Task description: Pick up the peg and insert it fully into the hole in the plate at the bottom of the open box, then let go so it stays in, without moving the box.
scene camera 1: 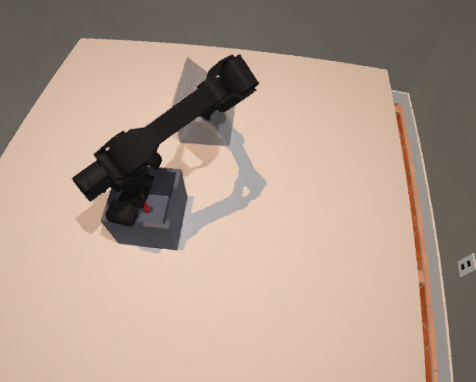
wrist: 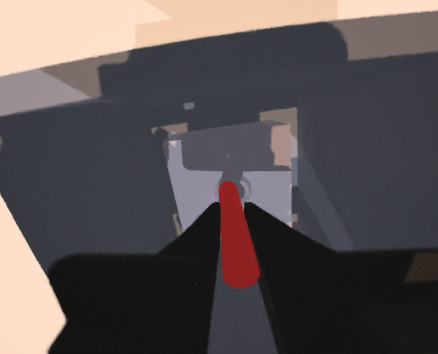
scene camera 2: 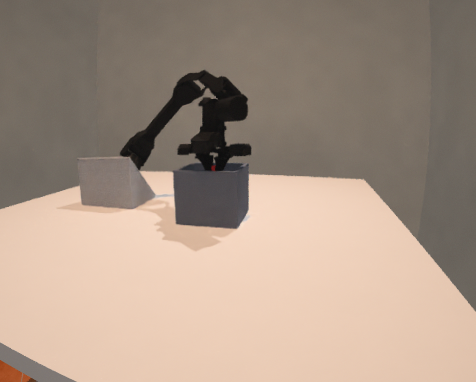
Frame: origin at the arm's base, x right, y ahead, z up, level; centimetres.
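Seen in the pictures: gripper, fingertip midpoint: (scene camera 1: 142,203) (wrist: 231,209); arm's base at its link origin: (scene camera 2: 126,173).
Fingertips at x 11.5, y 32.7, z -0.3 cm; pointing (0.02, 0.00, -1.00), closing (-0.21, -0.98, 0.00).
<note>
Pixels of each thing's top centre, then the offset from my fingertips to it. "spot": a spot on its surface instead. Level surfaces: height alone.
- dark blue-grey open box at its top centre: (wrist: 251,275) (scene camera 1: 142,194) (scene camera 2: 213,166) dx -0.7, dy -0.3, dz +4.1 cm
- light plate at its top centre: (wrist: 233,193) (scene camera 1: 149,209) dx -0.7, dy -0.3, dz -3.6 cm
- red peg at its top centre: (wrist: 241,274) (scene camera 1: 139,194) (scene camera 2: 214,165) dx -0.3, dy +0.1, dz +4.3 cm
- ringed hole at a spot on its surface: (wrist: 242,190) spot: dx -1.2, dy -1.1, dz -4.9 cm
- table at its surface level: dz -9.7 cm
The dark blue-grey open box (scene camera 1: 150,237) (scene camera 2: 207,200) (wrist: 100,190) stands on the table. The light plate (scene camera 1: 160,206) (wrist: 195,195) lies at its bottom. My gripper (scene camera 1: 142,196) (scene camera 2: 213,166) (wrist: 231,209) is shut on the red peg (scene camera 1: 147,206) (scene camera 2: 213,169) (wrist: 239,245), with its fingertips inside the box's opening. In the wrist view the peg's far end overlaps the left part of the ringed hole (wrist: 242,190); the right part of the hole shows beside it. Whether the peg's tip touches the plate or is in the hole, I cannot tell. The box walls hide the peg's lower end in scene camera 2.
A grey wedge-shaped block (scene camera 1: 186,95) (scene camera 2: 106,181) stands on the table (scene camera 1: 300,250) (scene camera 2: 310,280) beside the box, near the arm's lower end. The box's walls surround the fingers closely. The arm's shadow falls over part of the plate and box wall.
</note>
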